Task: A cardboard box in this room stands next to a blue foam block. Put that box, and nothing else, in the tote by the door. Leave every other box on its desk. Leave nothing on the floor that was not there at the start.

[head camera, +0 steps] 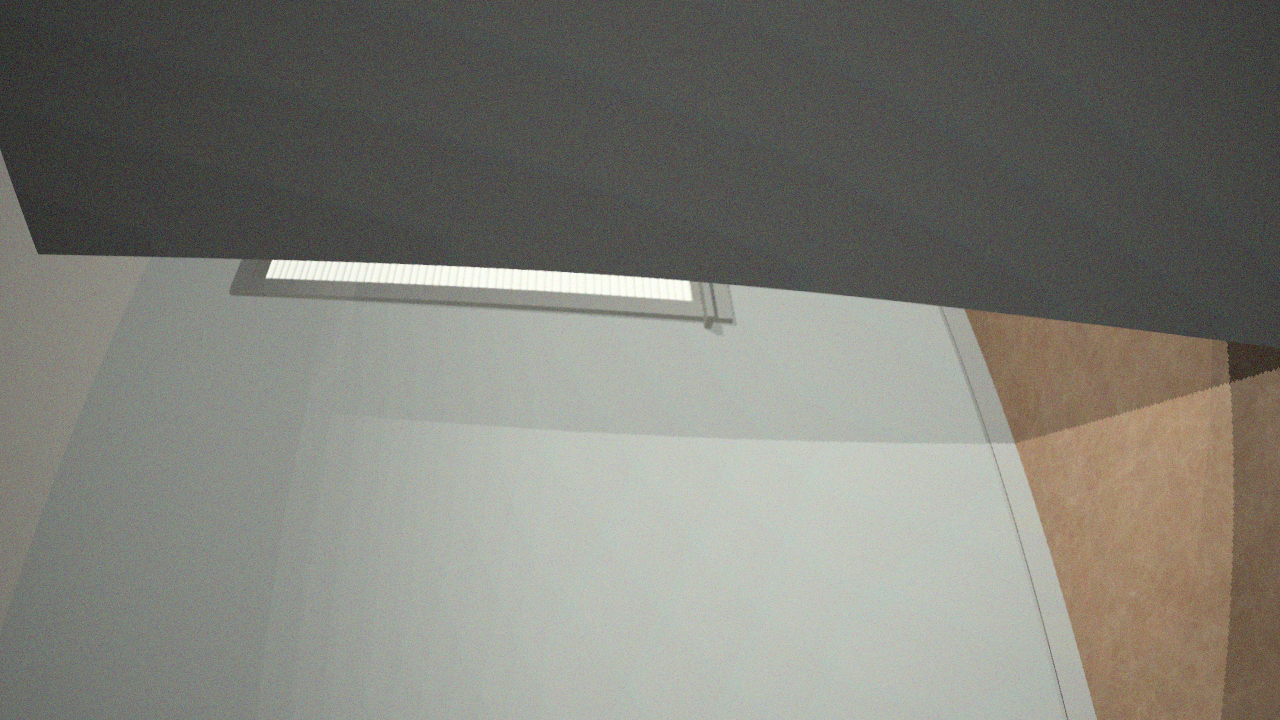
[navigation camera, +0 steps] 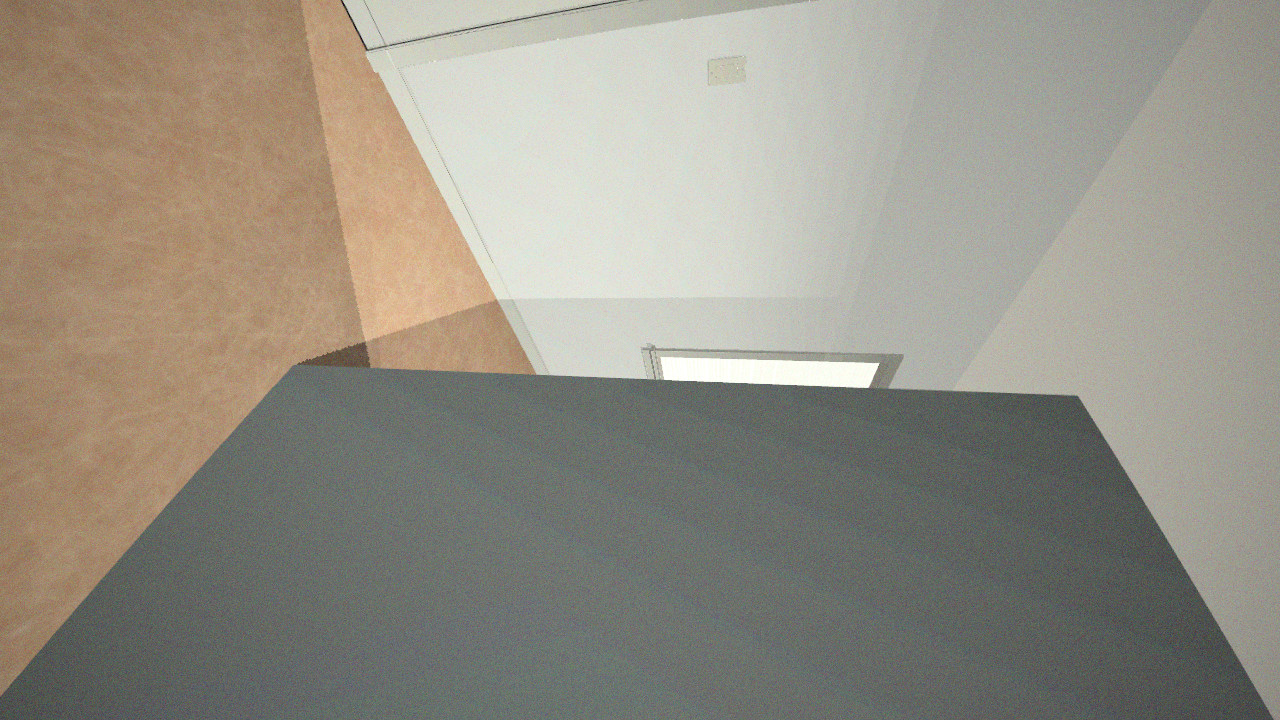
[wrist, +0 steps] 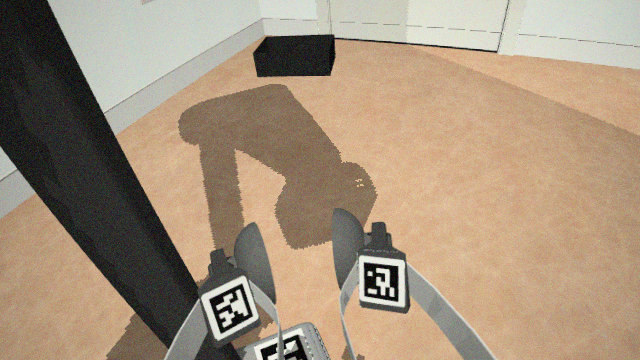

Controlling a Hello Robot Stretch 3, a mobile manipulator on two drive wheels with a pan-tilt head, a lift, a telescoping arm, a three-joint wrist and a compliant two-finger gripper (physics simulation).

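Frame: origin at the robot's base, x ahead, y left, z up, level; metres.
Where they show: gripper, fingertip midpoint: (wrist: 299, 242).
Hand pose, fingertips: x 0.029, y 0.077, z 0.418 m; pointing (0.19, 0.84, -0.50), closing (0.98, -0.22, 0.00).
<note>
After its pixels a point has its place.
A black open-topped tote (wrist: 294, 57) {y 1.217, x 0.372, z 0.078 m} stands on the floor at the top of the wrist view, near the wall corner and left of a pale door (wrist: 450, 22) {y 1.156, x 1.061, z 0.113 m}. My gripper (wrist: 299, 242) {y 0.077, x 0.029, z 0.418 m} is open, with floor showing between its two grey fingertips. The tote is far beyond it. The cardboard box and the blue foam block do not show in these views.
A large dark grey panel (head camera: 626, 134) {y -0.182, x 0.813, z 1.224 m} (navigation camera: 626, 555) {y -0.330, x 0.663, z 1.093 m} stands close to the head and hides much behind it. A pale wall (head camera: 671, 537) {y 0.398, x 1.831, z 0.963 m} (navigation camera: 671, 179) {y 0.626, x 1.608, z 1.012 m} with a bright framed opening is beyond it. A black post (wrist: 90, 150) crosses the left of the wrist view.
</note>
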